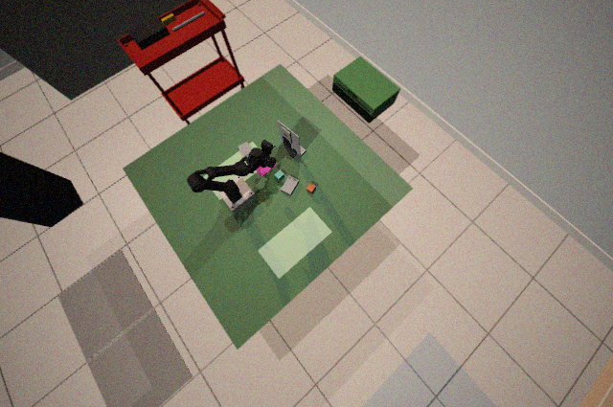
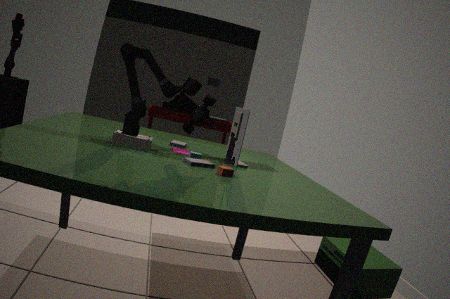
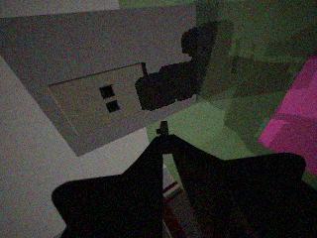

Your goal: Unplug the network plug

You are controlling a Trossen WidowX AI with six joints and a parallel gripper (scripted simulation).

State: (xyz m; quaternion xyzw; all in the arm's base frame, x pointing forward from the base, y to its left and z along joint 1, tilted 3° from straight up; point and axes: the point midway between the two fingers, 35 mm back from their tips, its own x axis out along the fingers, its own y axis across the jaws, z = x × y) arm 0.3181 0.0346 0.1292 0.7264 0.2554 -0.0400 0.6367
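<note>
The magenta marked square lies 9 cm behind my gripper tip, 1 cm to the left of it and 14 cm below it. From my gripper tip the other things lie so: grey network plug 1 cm ahead; then teal block 6 cm behind, 12 cm to the right, 13 cm below; then grey panel 12 cm ahead, 1 cm to the right, 4 cm below.
</note>
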